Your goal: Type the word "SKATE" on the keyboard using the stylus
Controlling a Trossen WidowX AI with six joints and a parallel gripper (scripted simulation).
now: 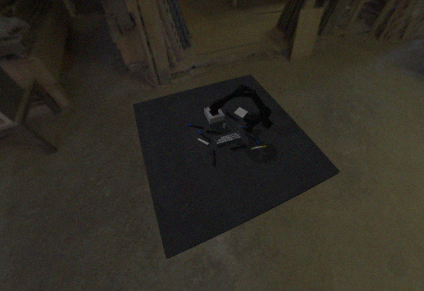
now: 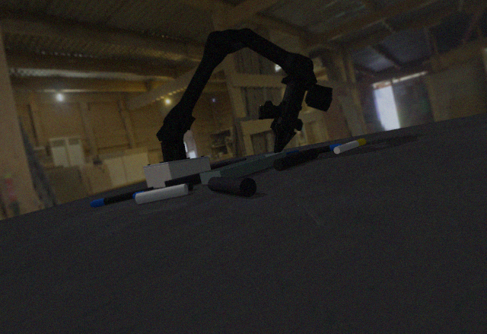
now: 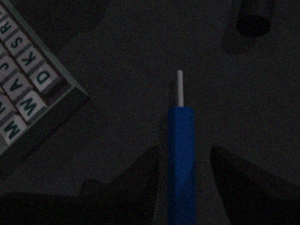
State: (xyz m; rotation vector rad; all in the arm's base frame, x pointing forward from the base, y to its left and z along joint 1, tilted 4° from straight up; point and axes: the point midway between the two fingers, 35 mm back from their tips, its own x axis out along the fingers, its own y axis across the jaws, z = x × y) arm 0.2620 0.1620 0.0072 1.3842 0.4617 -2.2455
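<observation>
Now: gripper tip 1 cm past the blue stylus, 1 cm to the left of it and 1 cm above it. From my gripper tip the other things lie so: white pad (16 cm behind, 9 cm to the left, 2 cm below); then yellow-tipped marker (21 cm ahead, 2 cm to the right, 1 cm below).
</observation>
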